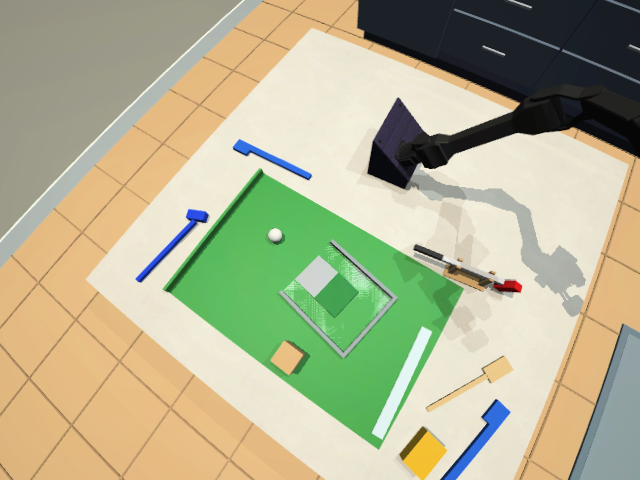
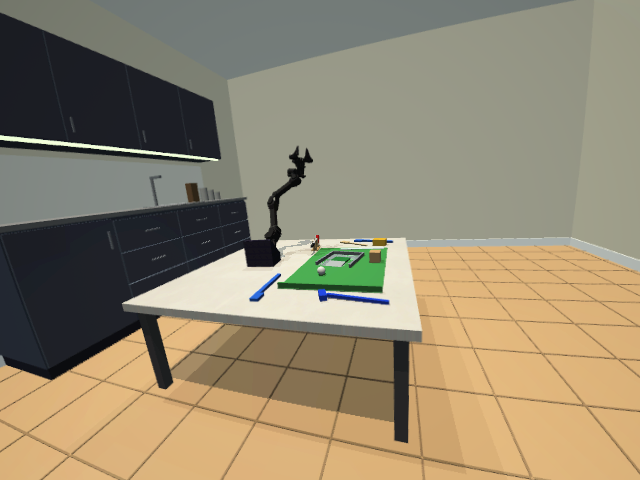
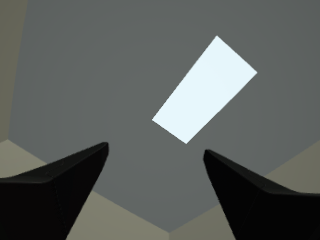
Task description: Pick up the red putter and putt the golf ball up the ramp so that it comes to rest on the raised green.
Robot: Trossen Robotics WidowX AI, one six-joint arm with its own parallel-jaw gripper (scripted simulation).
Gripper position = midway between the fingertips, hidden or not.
My gripper (image 3: 157, 150) is open, with nothing in its grasp. Further things: a white strip (image 1: 404, 377) and a green mat (image 1: 234, 283).
The green mat also shows in image 2 (image 2: 363, 272). Image 3 misses the white strip: it is out of frame.
